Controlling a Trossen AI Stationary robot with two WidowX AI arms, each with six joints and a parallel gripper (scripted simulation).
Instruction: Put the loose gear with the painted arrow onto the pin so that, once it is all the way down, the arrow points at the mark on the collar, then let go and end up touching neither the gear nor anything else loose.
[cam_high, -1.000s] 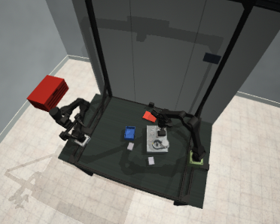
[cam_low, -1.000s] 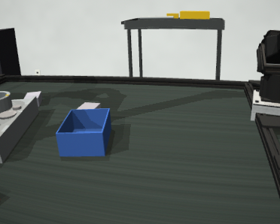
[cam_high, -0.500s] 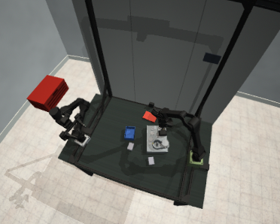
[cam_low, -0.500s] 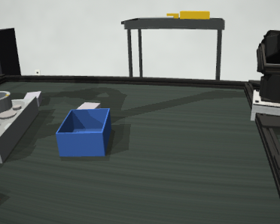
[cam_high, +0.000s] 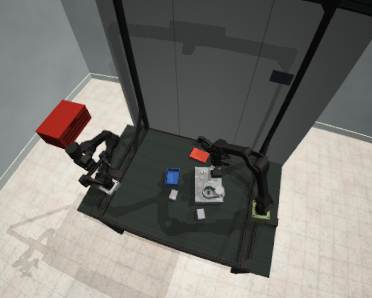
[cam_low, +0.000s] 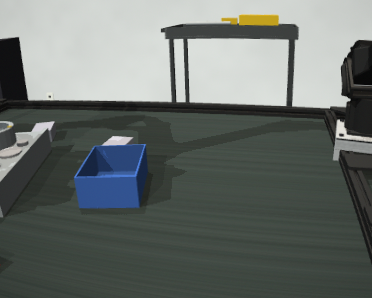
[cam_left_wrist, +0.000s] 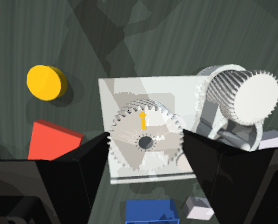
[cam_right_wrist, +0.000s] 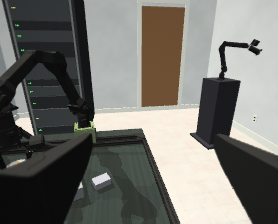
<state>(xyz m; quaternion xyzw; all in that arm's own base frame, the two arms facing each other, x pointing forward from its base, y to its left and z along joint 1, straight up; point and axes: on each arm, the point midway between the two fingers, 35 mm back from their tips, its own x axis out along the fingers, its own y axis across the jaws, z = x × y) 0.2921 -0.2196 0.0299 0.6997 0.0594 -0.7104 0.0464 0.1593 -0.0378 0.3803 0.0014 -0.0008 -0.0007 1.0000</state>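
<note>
My left gripper is now 14 cm short of the yellow mark, 7 cm above it and 5 cm to the left of it. Also, from my left hand: red block (14 cm behind, 13 cm below, 11 cm to the right); then yellow disc (14 cm behind, 13 cm below, 2 cm to the left); then fixed gear (12 cm ahead, 9 cm below, 5 cm to the left).
</note>
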